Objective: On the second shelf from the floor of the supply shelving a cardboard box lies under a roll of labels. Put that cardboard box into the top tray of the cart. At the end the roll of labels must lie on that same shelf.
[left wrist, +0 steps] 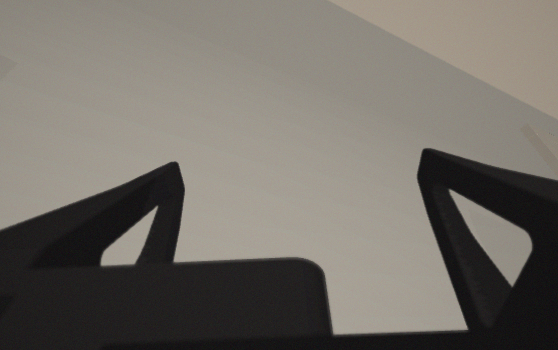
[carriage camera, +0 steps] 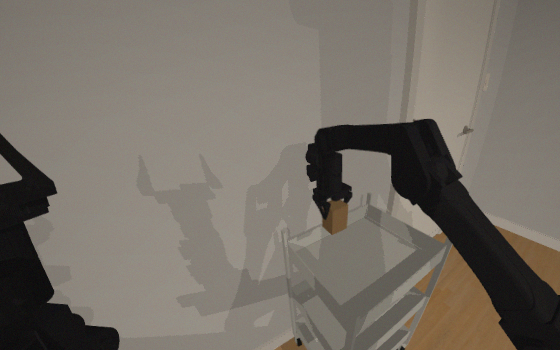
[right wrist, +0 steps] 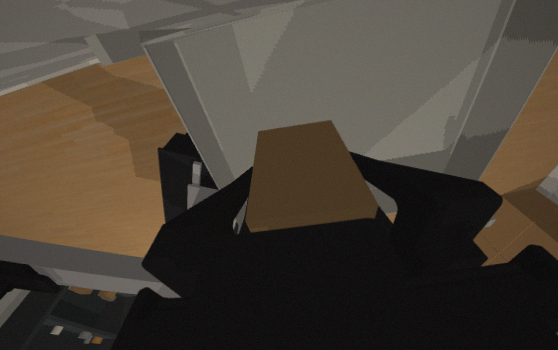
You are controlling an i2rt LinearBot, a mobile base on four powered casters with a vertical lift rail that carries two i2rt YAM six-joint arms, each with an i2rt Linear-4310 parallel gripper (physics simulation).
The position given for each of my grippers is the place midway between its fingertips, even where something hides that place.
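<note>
A cardboard box point(right wrist: 302, 175) is visible; in the left wrist view the box is out of frame. My right gripper point(carriage camera: 332, 215) is visible, and the right wrist view has the gripper point(right wrist: 300, 166) too. I also see my left gripper point(left wrist: 299, 168).
</note>
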